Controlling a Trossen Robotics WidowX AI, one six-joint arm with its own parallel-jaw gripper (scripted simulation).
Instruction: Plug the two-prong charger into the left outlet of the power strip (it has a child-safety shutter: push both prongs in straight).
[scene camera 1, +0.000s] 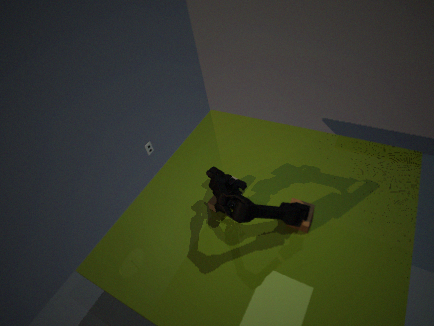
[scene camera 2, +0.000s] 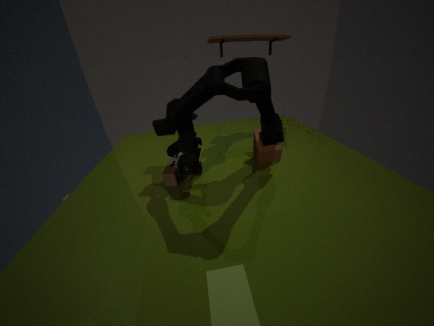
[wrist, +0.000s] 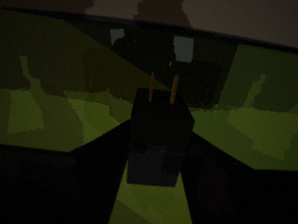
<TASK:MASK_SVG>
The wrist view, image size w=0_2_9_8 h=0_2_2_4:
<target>gripper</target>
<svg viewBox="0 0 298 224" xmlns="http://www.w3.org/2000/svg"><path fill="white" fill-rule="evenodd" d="M192 131L181 167L181 179L192 224L298 224L298 171L253 169ZM130 120L126 120L92 142L83 144L69 152L0 144L0 224L109 224L110 215L128 160Z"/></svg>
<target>charger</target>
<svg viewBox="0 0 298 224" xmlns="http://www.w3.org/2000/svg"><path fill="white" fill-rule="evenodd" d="M153 70L150 89L137 88L131 112L126 184L175 188L195 120L181 93L176 92L179 81L177 73L174 75L172 91L153 89L155 77Z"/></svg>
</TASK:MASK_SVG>
